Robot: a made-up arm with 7 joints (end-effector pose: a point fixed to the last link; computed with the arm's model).
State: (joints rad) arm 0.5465 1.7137 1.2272 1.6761 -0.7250 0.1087 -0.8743
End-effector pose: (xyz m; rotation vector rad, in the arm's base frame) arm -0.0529 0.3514 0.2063 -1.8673 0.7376 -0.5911
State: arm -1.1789 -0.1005 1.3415 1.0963 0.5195 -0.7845 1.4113
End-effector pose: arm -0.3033 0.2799 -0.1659 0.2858 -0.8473 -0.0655
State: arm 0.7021 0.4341 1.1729 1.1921 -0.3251 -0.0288 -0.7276
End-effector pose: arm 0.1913 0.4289 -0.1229 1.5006 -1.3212 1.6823
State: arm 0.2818 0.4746 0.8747 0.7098 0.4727 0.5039 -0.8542
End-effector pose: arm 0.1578 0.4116 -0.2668 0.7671 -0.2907 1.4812
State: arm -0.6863 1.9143 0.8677 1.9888 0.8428 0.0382 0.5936
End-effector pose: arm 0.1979 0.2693 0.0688 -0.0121 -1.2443 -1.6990
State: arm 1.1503 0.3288 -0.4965 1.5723 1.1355 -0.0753 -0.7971
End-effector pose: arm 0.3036 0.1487 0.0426 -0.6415 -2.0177 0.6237
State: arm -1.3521 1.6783 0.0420 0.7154 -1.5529 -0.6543 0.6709
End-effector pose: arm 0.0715 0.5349 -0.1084 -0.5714 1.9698 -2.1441
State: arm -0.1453 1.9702 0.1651 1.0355 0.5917 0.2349 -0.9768
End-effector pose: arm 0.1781 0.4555 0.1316 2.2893 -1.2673 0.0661
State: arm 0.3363 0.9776 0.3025 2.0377 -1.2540 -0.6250 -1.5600
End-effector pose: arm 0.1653 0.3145 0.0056 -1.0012 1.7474 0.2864
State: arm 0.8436 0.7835 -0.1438 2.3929 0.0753 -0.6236 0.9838
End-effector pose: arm 0.1501 0.2174 0.0334 -0.5877 1.6918 2.0316
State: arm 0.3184 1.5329 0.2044 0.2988 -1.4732 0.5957 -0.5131
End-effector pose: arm 0.0522 0.5750 0.0120 2.3948 0.9511 -0.7092
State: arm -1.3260 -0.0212 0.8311 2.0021 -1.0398 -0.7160 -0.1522
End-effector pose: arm -0.1372 0.2740 -0.1512 0.8148 -0.8168 -1.3073
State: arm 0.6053 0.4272 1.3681 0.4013 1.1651 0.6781 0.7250
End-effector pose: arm 0.2102 0.3898 -0.2782 -1.5574 -1.8211 1.6508
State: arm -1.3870 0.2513 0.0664 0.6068 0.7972 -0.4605 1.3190
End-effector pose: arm -0.3568 0.2587 -0.1735 -0.6992 -0.1131 0.4749
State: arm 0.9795 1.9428 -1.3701 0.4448 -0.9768 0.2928 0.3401
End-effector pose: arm -0.0550 0.5653 0.0561 1.3155 1.3237 -0.6901
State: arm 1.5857 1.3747 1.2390 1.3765 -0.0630 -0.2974 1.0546
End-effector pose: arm -0.1148 0.4618 0.0575 -2.0556 2.2200 -0.2261
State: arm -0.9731 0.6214 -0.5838 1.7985 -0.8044 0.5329 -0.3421
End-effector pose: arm -0.0994 0.1905 -0.2498 0.4706 -0.5924 -1.3650
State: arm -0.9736 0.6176 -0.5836 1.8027 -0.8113 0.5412 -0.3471
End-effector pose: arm -0.0992 0.1893 -0.2493 0.4830 -0.5963 -1.3632
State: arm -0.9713 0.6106 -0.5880 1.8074 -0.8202 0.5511 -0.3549
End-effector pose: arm -0.0988 0.1868 -0.2490 0.4961 -0.6055 -1.3594
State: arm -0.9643 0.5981 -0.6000 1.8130 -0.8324 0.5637 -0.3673
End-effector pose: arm -0.0983 0.1821 -0.2488 0.5106 -0.6235 -1.3523
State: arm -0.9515 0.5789 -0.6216 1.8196 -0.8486 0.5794 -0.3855
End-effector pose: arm -0.0975 0.1747 -0.2487 0.5265 -0.6528 -1.3406
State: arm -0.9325 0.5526 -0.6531 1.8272 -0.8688 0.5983 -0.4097
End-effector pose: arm -0.0962 0.1644 -0.2485 0.5441 -0.6945 -1.3233
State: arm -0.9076 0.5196 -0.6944 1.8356 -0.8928 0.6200 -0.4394
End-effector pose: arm -0.0944 0.1514 -0.2480 0.5627 -0.7486 -1.3000
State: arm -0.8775 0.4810 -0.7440 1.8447 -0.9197 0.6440 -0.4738
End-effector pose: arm -0.0918 0.1362 -0.2468 0.5824 -0.8140 -1.2700
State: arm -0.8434 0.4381 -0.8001 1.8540 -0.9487 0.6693 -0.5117
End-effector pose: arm -0.0885 0.1196 -0.2446 0.6024 -0.8890 -1.2336
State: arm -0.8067 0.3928 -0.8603 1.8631 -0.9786 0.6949 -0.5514
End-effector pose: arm -0.0847 0.1023 -0.2413 0.6220 -0.9706 -1.1913
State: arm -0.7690 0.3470 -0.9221 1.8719 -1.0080 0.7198 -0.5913
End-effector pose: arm -0.0806 0.0853 -0.2369 0.6400 -1.0553 -1.1442
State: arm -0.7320 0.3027 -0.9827 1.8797 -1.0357 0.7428 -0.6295
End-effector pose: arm -0.0766 0.0693 -0.2317 0.6553 -1.1389 -1.0948
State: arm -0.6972 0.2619 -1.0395 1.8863 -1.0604 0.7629 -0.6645
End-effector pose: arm -0.0729 0.0551 -0.2260 0.6672 -1.2176 -1.0457
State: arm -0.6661 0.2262 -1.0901 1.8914 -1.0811 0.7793 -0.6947
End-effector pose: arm -0.0698 0.0432 -0.2204 0.6749 -1.2877 -1.0001
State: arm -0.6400 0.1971 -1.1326 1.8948 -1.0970 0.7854 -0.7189
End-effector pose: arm -0.0676 0.0338 -0.2155 0.6733 -1.3509 -0.9605
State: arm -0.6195 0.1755 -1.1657 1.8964 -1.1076 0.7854 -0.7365
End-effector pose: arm -0.0660 0.0269 -0.2117 0.6661 -1.4017 -0.9300
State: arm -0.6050 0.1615 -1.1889 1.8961 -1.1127 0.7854 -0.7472
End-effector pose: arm -0.0652 0.0224 -0.2093 0.6583 -1.4344 -0.9114
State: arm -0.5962 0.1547 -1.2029 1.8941 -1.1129 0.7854 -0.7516
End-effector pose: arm -0.0650 0.0200 -0.2082 0.6504 -1.4503 -0.9047
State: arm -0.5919 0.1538 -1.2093 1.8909 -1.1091 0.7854 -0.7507
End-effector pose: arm -0.0652 0.0194 -0.2084 0.6425 -1.4525 -0.9079
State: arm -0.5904 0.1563 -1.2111 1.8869 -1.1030 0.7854 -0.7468
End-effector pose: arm -0.0657 0.0197 -0.2093 0.6350 -1.4464 -0.9168
